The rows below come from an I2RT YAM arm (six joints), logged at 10 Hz.
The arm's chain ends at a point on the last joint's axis. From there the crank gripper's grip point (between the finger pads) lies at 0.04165 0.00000 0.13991 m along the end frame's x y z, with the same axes.
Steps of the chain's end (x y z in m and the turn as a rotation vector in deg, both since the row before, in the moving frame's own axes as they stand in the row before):
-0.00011, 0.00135, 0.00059, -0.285, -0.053, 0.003
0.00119, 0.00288, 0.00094, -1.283, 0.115, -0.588
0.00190, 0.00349, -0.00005, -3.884, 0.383, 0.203
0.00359, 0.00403, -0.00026, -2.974, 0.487, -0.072
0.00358, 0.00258, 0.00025, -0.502, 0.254, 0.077
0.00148, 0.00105, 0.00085, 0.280, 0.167, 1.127
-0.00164, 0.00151, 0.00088, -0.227, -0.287, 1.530
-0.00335, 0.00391, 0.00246, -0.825, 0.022, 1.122
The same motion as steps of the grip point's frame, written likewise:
-0.00024, 0.00205, 0.00063, -0.285, -0.053, 0.003
0.00148, 0.00558, 0.00083, -1.283, 0.115, -0.588
0.00282, 0.01311, -0.00066, -3.884, 0.383, 0.203
0.00478, 0.01123, -0.00081, -2.974, 0.487, -0.072
0.00420, 0.00386, 0.00006, -0.502, 0.254, 0.077
0.00189, 0.00119, 0.00073, 0.280, 0.167, 1.127
-0.00236, 0.00317, 0.00108, -0.227, -0.287, 1.530
-0.00332, 0.00674, 0.00242, -0.825, 0.022, 1.122

